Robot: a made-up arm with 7 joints.
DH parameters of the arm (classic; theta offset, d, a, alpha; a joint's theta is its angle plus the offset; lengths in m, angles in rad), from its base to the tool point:
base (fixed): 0 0.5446 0.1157 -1.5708
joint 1: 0 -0.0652 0.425 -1.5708
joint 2: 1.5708 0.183 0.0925 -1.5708
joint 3: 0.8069 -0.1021 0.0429 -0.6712
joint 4: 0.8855 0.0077 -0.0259 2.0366
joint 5: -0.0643 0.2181 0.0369 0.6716
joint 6: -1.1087 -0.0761 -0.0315 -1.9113
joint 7: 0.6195 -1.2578 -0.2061 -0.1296
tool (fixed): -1.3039 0.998 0 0
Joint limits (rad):
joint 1: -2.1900..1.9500
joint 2: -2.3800..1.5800
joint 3: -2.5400..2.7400
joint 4: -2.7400..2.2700
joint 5: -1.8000..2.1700
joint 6: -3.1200..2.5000
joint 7: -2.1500..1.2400
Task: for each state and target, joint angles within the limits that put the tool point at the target. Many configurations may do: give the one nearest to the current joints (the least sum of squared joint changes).
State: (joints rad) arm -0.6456 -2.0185 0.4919 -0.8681 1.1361 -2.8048 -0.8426
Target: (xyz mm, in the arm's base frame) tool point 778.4 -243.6 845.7
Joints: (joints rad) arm -0.4697 -2.1481 0.4984 -0.8453 1.0760 -2.9764 -0.8084
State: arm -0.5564 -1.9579 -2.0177 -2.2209 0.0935 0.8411 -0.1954
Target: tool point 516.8 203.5 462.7
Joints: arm -0.8456 -2.2875 -2.2551 -2.3592 0.5327 1.3602 -0.1757
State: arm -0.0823 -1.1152 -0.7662 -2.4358 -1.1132 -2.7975 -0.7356
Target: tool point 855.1 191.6 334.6
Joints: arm -0.5739 -1.2269 -1.0701 -2.6395 -1.1949 -2.7449 -0.6373
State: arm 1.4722 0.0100 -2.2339 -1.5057 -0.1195 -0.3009 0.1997
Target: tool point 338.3 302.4 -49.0
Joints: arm 1.0552 -0.1287 -1.5774 -1.6531 0.5445 -0.1809 0.6350
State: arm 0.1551 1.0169 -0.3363 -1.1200 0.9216 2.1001 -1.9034
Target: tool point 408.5 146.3 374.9
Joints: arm 0.1949 1.1966 -0.2164 -1.3546 1.4416 2.2085 -1.9284
